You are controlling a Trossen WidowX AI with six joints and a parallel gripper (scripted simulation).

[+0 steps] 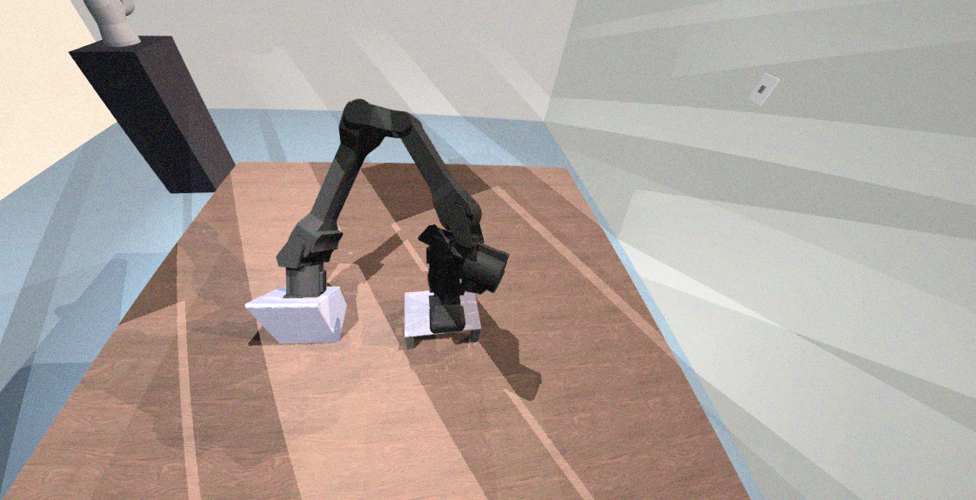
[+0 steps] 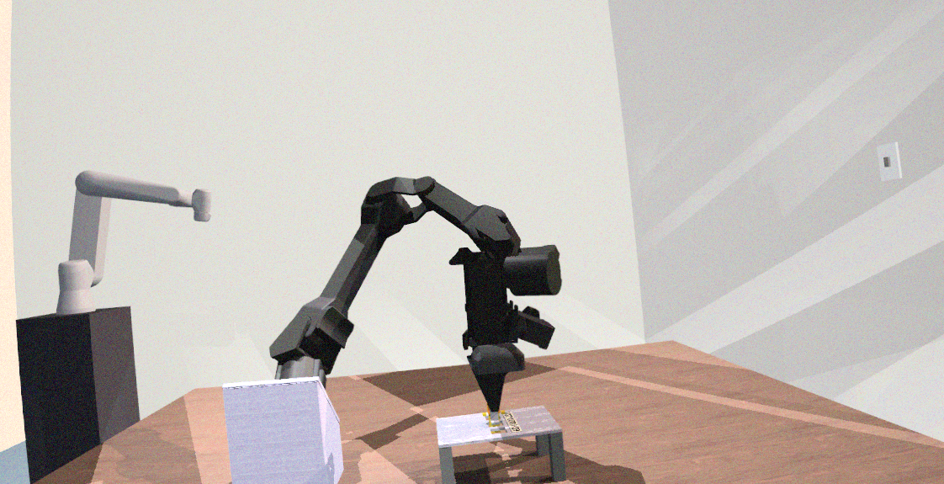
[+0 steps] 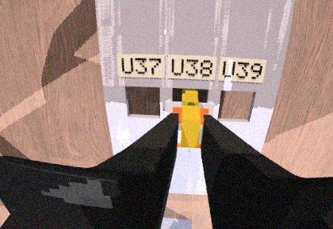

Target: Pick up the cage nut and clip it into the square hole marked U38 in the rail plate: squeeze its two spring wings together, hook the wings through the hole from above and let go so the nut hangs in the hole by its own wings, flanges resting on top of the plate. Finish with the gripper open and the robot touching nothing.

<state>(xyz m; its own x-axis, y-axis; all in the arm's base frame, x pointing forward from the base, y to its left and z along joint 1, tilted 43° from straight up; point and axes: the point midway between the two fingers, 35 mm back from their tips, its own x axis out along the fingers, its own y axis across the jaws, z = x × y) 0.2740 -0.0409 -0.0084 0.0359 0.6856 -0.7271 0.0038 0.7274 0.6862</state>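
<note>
The cage nut lies 1 cm below my gripper tip.
</note>
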